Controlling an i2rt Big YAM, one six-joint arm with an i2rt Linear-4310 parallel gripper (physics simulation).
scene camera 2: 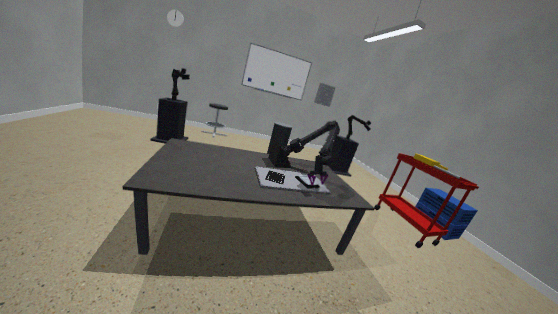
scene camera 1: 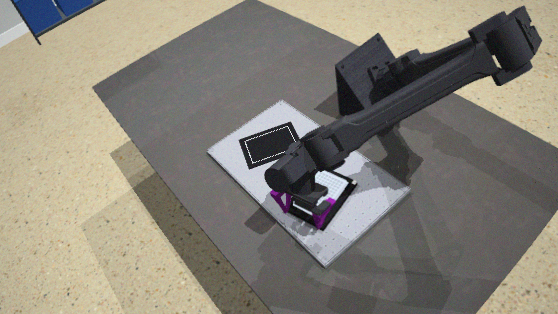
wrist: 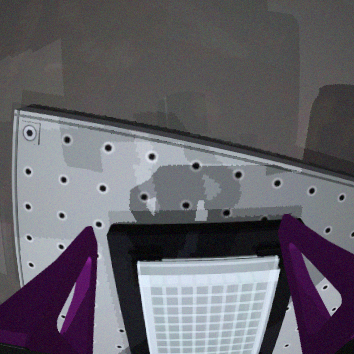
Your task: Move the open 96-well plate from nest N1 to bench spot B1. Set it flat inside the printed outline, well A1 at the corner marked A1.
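Places are measured from the arm's base along level axes (x ahead, y left, z up), in centimetres.
Pixels of known places: gripper, fingertip midpoint: [scene camera 2: 317, 184] [scene camera 1: 302, 219] [wrist: 189, 230]; arm's base, origin of the base link: [scene camera 2: 282, 153] [scene camera 1: 384, 83].
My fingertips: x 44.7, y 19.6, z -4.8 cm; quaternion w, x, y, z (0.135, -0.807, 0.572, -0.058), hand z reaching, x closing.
Observation:
Ahead of a thing's pixels: the offset from my fingertips to its top centre. "spot": to the spot under its first point. Level surfaces: height alone.
The white 96-well plate @(dy -4.3, dx -8.5, dz -0.5 cm) [scene camera 1: 335, 184] [wrist: 205, 310] lies in the black nest @(dy -4.3, dx -8.5, dz -1.4 cm) [scene camera 1: 340, 204] [wrist: 200, 240] on the perforated board; its near end is cut off in the wrist view. My gripper [scene camera 1: 303, 219] [scene camera 2: 318, 184] [wrist: 189, 230] is open, its purple fingers on either side of the plate and nest, with nothing held. In the wrist view the right fingertip overlaps the nest's far right corner, while the left stands outside the nest's left side. Bench spot B1 @(spot: dy -28.6, dx -8.2, dz -3.0 cm) [scene camera 1: 270, 145] [scene camera 2: 275, 177] is a black pad with a white outline and no plate on it; its A1 mark is not readable.
The light perforated board [scene camera 1: 370, 210] [scene camera 2: 265, 184] [wrist: 45, 195] lies on the dark table @(dz -4.4 cm) [scene camera 1: 200, 75] [scene camera 2: 210, 160]. A black upright block [scene camera 1: 362, 70] [scene camera 2: 280, 140] stands behind the board, near the arm. A red cart [scene camera 2: 412, 215] stands beyond the table's right end.

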